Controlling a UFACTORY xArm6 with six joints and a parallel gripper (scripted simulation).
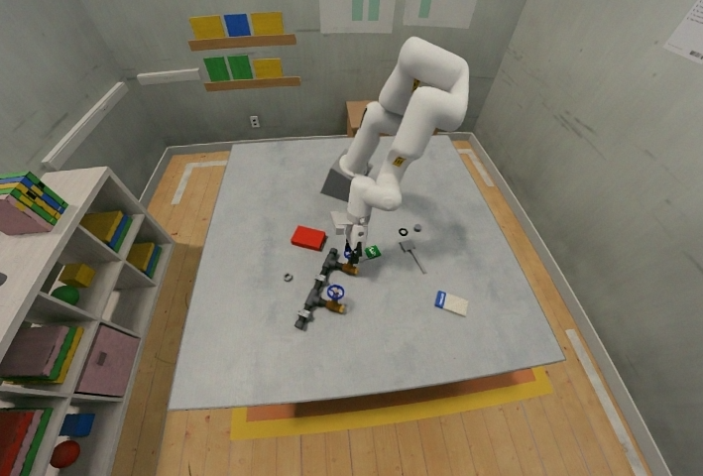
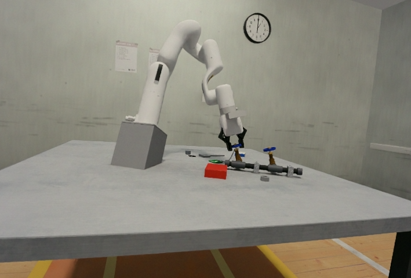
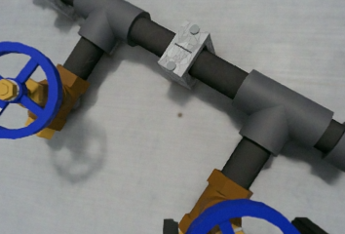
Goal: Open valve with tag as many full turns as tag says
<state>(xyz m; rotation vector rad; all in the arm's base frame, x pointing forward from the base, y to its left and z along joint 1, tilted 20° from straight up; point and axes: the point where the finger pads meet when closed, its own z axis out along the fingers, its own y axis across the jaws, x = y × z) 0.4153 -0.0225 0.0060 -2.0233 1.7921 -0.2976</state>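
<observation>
The green tag lies 60 mm behind my hand, 90 mm to the left of it and 90 mm below it. Round my hand: grey nut: 40 mm ahead, 240 mm to the right, 90 mm below; then red block: 130 mm behind, 170 mm to the right, 80 mm below; then grey flat tool: 50 mm behind, 250 mm to the left, 90 mm below.
</observation>
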